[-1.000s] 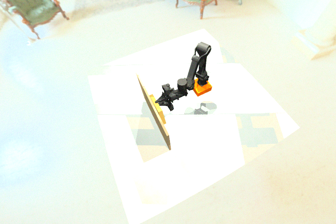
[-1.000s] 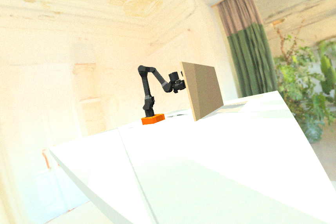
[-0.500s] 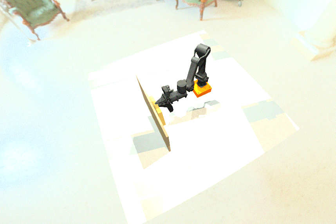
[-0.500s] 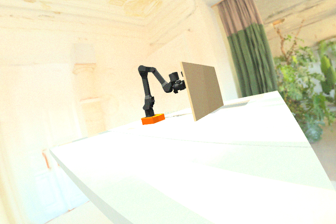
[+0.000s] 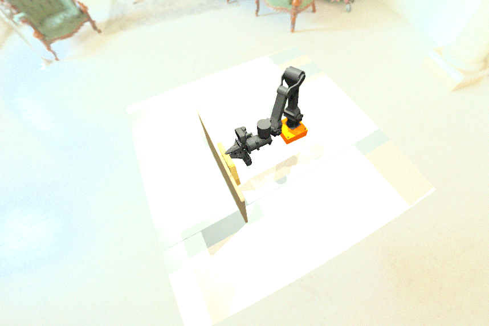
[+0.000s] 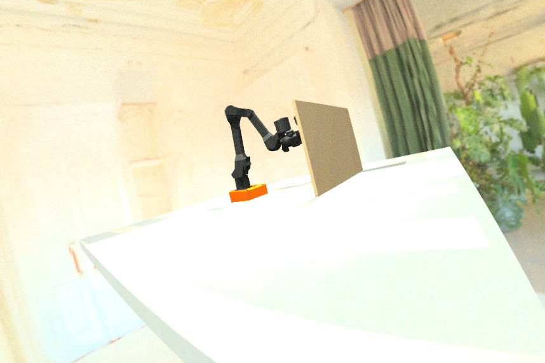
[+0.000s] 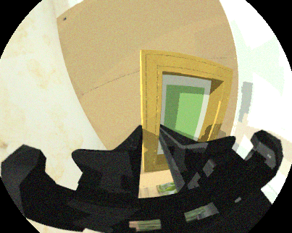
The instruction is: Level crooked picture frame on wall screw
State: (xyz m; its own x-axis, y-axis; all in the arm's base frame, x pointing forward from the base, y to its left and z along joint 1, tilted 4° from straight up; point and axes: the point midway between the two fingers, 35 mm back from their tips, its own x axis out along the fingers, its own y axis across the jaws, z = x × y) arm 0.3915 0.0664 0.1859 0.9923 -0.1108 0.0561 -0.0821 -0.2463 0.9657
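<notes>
My gripper tip is 5 cm above the gold picture frame, 1 cm to the right of it and 1 cm short of it. Round my gripper tip: tan wall panel (6 cm below, 2 cm ahead).
</notes>
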